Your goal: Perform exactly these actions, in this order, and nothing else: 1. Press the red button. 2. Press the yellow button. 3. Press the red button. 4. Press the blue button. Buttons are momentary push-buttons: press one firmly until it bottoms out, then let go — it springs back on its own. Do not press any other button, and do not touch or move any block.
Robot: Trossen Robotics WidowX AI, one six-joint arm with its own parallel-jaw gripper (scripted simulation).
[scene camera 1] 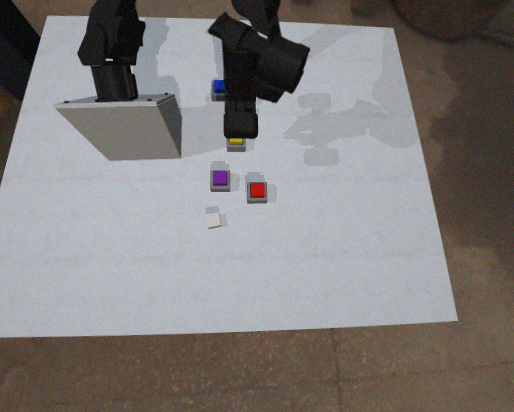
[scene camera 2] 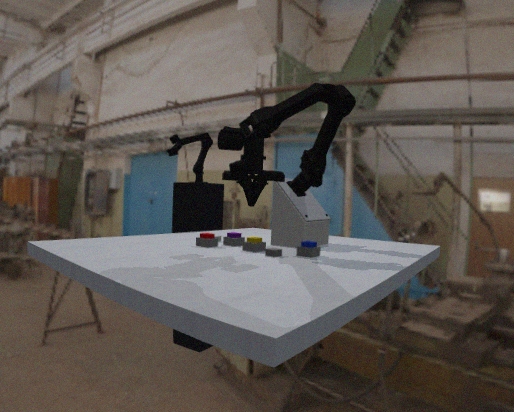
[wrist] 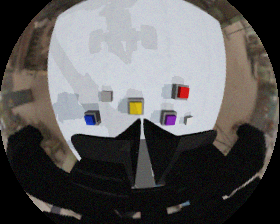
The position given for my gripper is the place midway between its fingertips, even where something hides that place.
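Observation:
From scene camera 1 you'd get my gripper (scene camera 1: 239, 118), and it's shut with nothing in it. Scene camera 2 has the gripper (scene camera 2: 251, 206) as well, and in the wrist view there's my gripper (wrist: 141, 121) again.

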